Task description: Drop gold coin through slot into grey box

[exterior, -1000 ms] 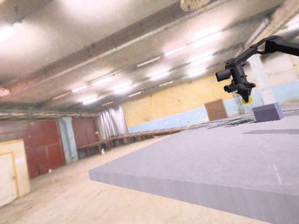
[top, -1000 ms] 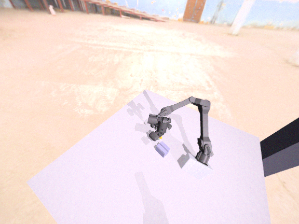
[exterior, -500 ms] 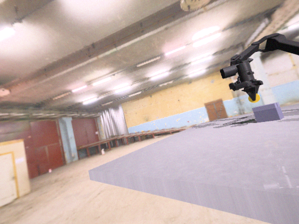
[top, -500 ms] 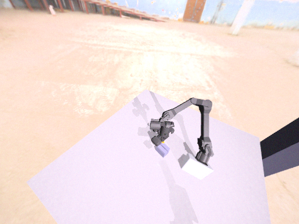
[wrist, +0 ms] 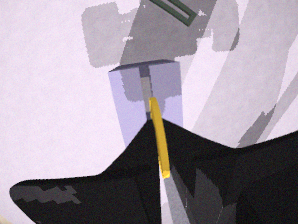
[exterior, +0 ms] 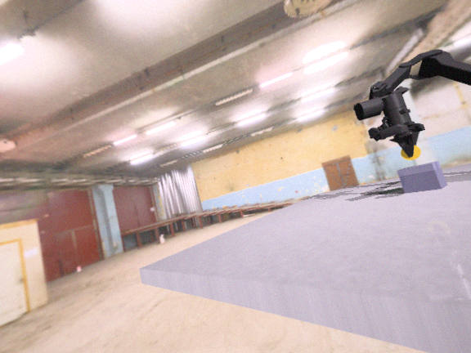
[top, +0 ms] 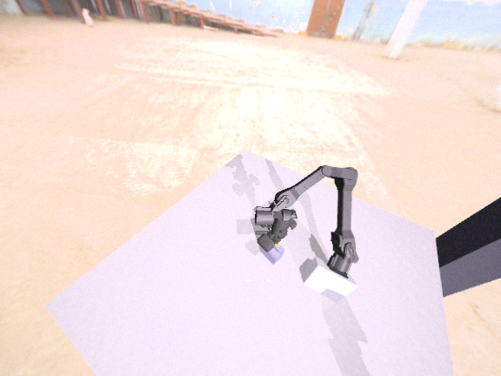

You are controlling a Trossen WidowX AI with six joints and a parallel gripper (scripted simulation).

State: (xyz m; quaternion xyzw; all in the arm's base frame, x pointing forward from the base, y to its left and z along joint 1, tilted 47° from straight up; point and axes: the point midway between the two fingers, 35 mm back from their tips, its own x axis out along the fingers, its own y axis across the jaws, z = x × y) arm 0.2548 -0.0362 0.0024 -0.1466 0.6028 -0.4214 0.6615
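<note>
My gripper tip is now 10 mm below the gold coin.
</note>
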